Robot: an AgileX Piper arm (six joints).
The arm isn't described. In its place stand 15 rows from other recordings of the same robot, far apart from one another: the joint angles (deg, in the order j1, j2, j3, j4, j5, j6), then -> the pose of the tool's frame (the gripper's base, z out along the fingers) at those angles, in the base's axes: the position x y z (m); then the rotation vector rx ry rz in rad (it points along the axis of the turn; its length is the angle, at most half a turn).
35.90, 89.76, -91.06, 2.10, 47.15, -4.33 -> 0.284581 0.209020 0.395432 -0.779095 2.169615 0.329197
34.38, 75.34, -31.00, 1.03, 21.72, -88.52 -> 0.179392 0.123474 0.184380 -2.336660 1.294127 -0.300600
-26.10, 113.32, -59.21, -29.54, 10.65, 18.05 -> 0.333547 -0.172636 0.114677 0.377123 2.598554 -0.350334
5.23, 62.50, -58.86, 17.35, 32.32, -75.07 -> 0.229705 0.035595 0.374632 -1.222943 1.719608 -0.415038
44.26, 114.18, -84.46, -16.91, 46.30, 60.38 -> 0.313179 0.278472 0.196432 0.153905 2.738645 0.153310
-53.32, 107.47, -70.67, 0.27, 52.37, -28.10 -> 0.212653 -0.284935 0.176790 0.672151 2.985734 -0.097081
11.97, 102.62, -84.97, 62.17, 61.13, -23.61 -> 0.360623 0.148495 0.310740 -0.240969 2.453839 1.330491
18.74, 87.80, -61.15, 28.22, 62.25, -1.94 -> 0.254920 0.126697 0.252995 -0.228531 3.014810 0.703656
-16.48, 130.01, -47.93, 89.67, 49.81, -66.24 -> 0.308694 -0.018829 0.017654 0.789871 2.592048 1.271779
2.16, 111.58, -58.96, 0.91, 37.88, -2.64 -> 0.331892 0.013406 0.110269 -0.109668 3.061074 0.015185
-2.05, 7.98, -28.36, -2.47, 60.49, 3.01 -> 0.017102 -0.004027 0.275496 0.094456 2.181038 -0.043497
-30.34, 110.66, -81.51, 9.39, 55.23, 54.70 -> 0.343385 -0.186848 0.202544 2.100906 2.112445 0.267324
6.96, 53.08, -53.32, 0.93, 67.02, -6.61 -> 0.150671 0.019763 0.336572 -0.309578 2.630934 0.023937
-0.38, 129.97, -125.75, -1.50, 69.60, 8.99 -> 0.494282 -0.005511 0.255175 0.220069 2.762358 0.002623
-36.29, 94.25, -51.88, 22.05, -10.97, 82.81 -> 0.280513 -0.214047 0.225553 2.003655 0.664845 0.659973
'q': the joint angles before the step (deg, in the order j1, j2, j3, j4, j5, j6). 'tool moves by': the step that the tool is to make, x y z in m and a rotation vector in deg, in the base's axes. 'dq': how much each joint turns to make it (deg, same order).
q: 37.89, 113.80, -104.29, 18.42, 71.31, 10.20
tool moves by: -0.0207, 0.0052, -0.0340, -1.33, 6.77, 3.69
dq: 1.60, -0.01, 7.72, 3.86, -0.62, -3.10
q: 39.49, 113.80, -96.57, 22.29, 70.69, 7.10
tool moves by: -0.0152, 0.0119, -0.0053, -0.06, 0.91, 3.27
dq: 2.51, -0.01, 1.27, 0.72, -0.16, -1.06
